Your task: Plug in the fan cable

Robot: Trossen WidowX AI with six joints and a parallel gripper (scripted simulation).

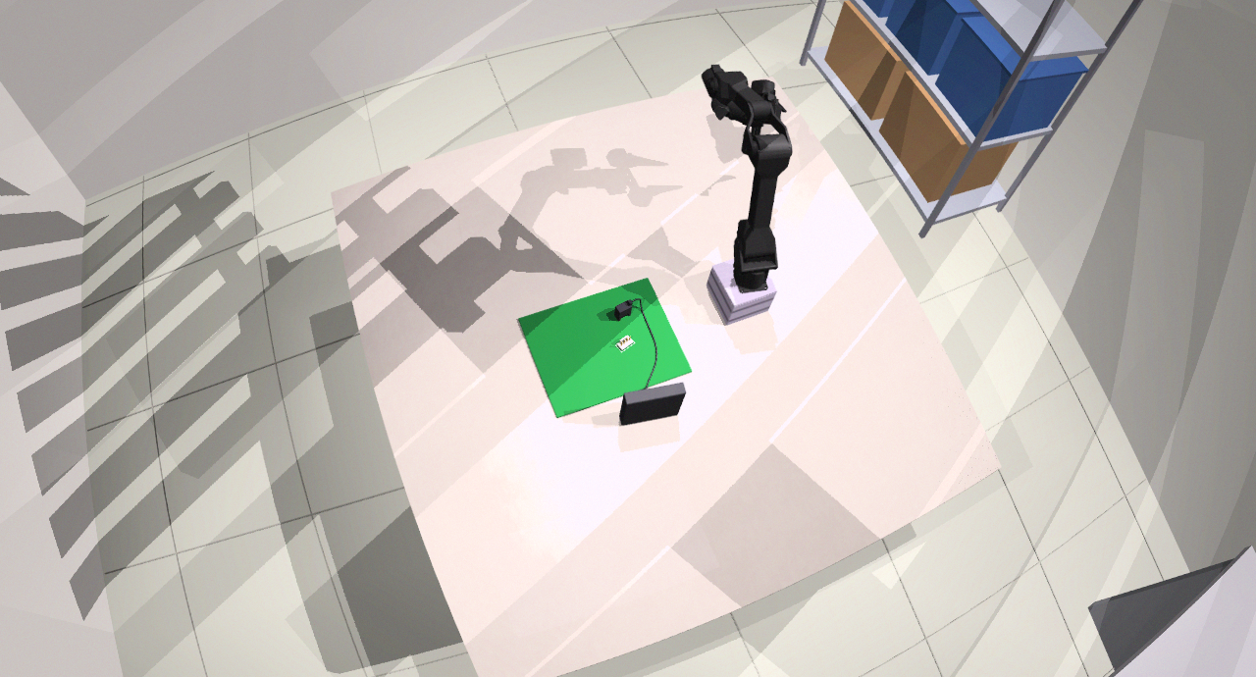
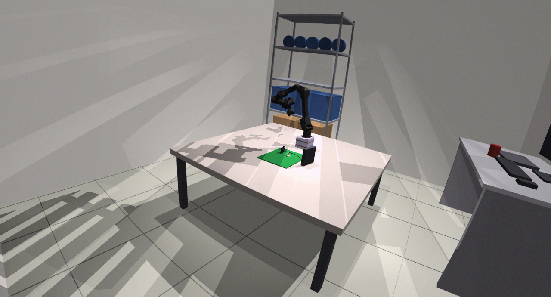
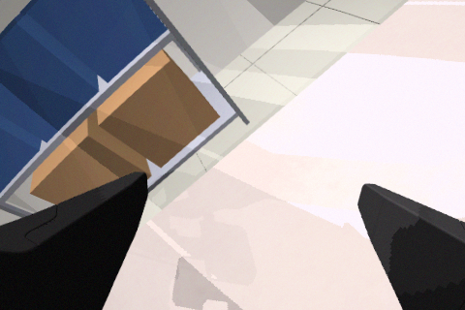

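Now: the black fan plug 430 mm ahead of my gripper tip, 320 mm to the left of it and 200 mm below it. Round my gripper tip: dark fan block: 420 mm ahead, 550 mm to the left, 170 mm below; green board: 480 mm ahead, 390 mm to the left, 240 mm below; white four-pin header: 440 mm ahead, 390 mm to the left, 230 mm below.
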